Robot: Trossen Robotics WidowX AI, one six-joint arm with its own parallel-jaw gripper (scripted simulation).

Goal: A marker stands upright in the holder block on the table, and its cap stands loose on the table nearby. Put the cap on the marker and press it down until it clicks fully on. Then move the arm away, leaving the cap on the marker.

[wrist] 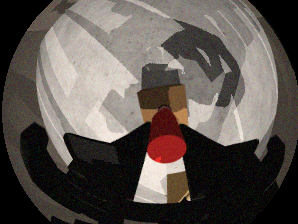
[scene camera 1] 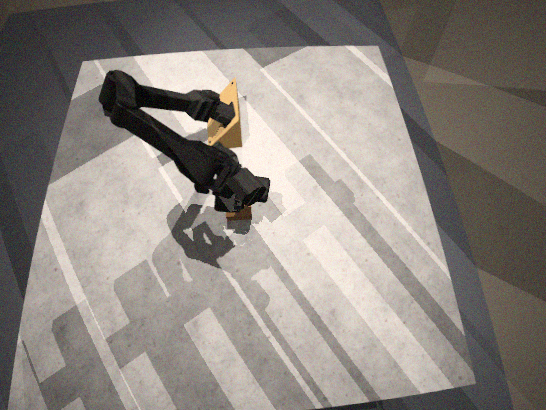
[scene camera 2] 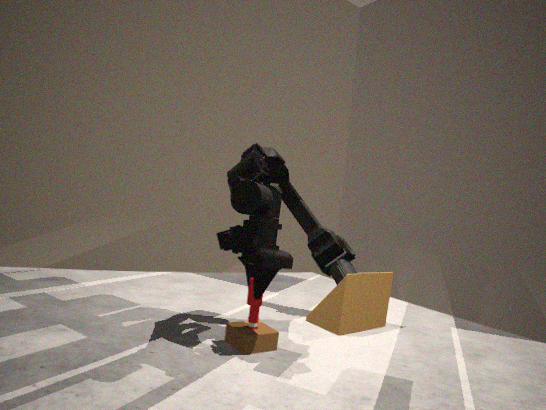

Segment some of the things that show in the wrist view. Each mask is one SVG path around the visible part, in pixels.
My gripper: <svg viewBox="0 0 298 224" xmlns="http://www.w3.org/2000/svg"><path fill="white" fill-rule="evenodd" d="M74 218L74 220L76 221L74 221L73 224L89 224L89 222L77 220L77 218ZM51 217L52 224L68 224L68 222L61 221L60 218L55 216ZM20 133L21 159L33 183L65 208L84 213L98 224L124 224L124 220L186 224L186 220L209 214L209 218L198 224L250 224L277 193L274 180L281 171L286 147L277 135L270 137L269 152L259 161L254 153L259 139L223 147L189 125L180 124L188 147L182 160L190 201L150 204L133 200L148 153L152 121L113 143L64 133L65 147L73 159L68 173L60 171L49 155L45 128L32 123Z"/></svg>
A red cap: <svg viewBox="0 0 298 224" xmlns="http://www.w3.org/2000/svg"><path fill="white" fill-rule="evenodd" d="M160 111L154 115L152 120L148 155L156 163L170 164L180 160L185 155L186 148L188 147L186 147L185 139L182 136L176 116L169 111Z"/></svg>
